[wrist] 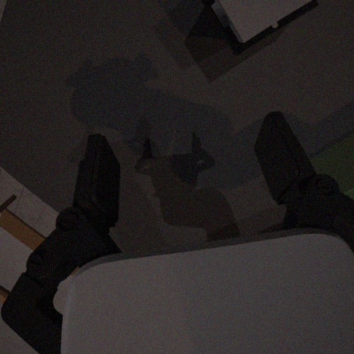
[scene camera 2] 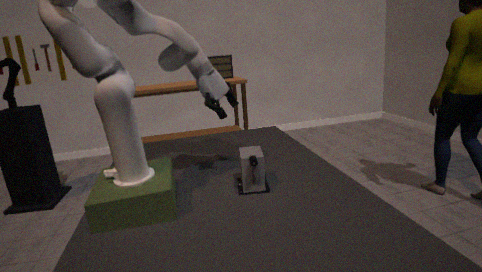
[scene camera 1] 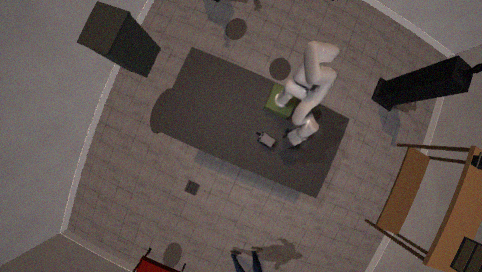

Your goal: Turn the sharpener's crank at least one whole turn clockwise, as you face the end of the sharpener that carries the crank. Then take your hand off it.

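Places are measured from the arm's base along level axes (x ahead, y left, z up), in millimetres.
Pixels of known places: gripper, fingertip midpoint: [scene camera 2: 230, 111] [scene camera 1: 286, 142]; arm's base, link origin: [scene camera 2: 134, 178] [scene camera 1: 281, 100].
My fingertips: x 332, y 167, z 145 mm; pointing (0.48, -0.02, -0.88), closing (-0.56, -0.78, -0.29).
Ahead of a thing's pixels: the offset from my fingertips to its top centre. "pt": to the spot under its first point. Level surfaces: height alone.
The sharpener @(pt 50 mm ahead, 117 mm right, 121 mm down) [scene camera 1: 267, 140] [scene camera 2: 253, 175] [wrist: 262, 16] is a light grey block on a dark base, upright on the dark table @(249 mm down) [scene camera 1: 210, 100] [scene camera 2: 325, 225]. Its crank shows in scene camera 2 as a dark arm with a black knob @(37 mm ahead, 215 mm right, 106 mm down) [scene camera 2: 253, 161], on the end facing that camera, with the knob near the top. In the wrist view the sharpener is cut off by the top edge, and the crank cannot be made out clearly. My gripper [scene camera 1: 287, 139] [scene camera 2: 229, 110] [wrist: 185, 139] is wide open and empty. It hangs above the table, beyond the sharpener's end opposite the crank, touching nothing.
The arm stands on a green block [scene camera 1: 272, 106] [scene camera 2: 132, 212] [wrist: 337, 162] on the table, beside the sharpener's area. Off the table are a black pedestal [scene camera 1: 425, 82] [scene camera 2: 29, 155], a wooden workbench [scene camera 1: 457, 210] [scene camera 2: 165, 88] and a person in a yellow top [scene camera 2: 465, 55].
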